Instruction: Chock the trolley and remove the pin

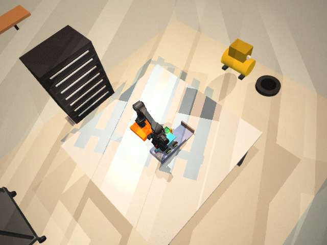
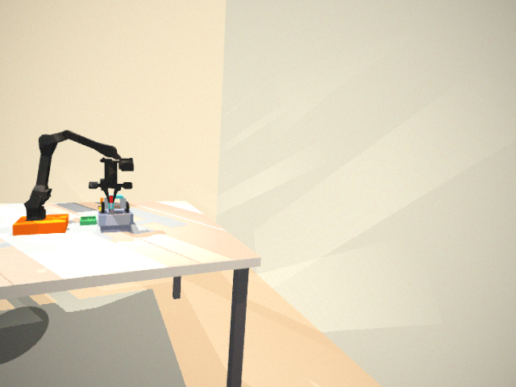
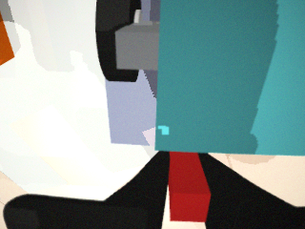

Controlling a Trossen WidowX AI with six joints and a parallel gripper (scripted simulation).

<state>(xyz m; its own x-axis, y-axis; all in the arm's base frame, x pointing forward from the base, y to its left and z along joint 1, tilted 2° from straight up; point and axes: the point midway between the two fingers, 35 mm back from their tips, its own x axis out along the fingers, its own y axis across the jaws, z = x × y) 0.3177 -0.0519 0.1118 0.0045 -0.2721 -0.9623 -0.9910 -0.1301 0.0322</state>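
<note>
My gripper tip is now 170 mm to the right of the green tray, 140 mm above it and 120 mm past it. The rest, counted from my gripper tip: cyan trolley (100 mm to the left, 20 mm below, 10 mm ahead); ramp (110 mm to the left, 90 mm below, 10 mm ahead); stop pin (right at my gripper tip).
</note>
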